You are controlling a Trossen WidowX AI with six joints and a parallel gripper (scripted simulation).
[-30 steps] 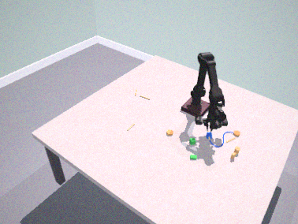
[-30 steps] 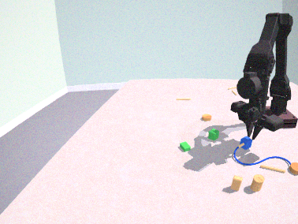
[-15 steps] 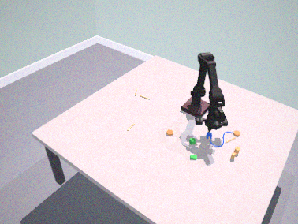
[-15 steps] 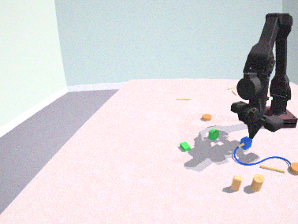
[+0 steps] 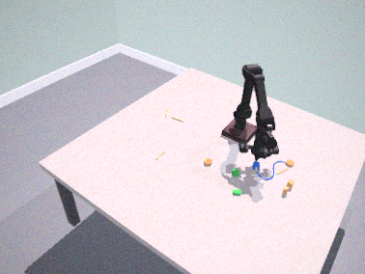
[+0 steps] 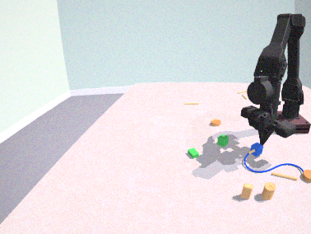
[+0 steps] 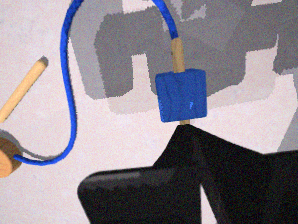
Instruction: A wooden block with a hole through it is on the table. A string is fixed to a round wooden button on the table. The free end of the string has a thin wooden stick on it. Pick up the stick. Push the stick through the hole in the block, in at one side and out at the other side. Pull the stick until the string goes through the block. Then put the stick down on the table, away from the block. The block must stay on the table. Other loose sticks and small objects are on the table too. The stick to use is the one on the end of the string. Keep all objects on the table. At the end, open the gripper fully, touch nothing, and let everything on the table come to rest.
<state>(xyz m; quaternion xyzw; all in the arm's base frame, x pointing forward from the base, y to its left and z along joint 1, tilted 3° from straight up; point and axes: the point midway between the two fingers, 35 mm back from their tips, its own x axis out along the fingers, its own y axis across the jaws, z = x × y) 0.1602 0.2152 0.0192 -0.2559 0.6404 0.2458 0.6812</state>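
My gripper tip is now 20 mm to the right of the blue block, 20 mm short of it and 10 mm above it. The rest, counted from my gripper tip: tan cylinder 200 mm to the left, 10 mm ahead; then tan block 210 mm to the left, 60 mm ahead; then loose stick 130 mm to the left, 70 mm behind, 20 mm below.
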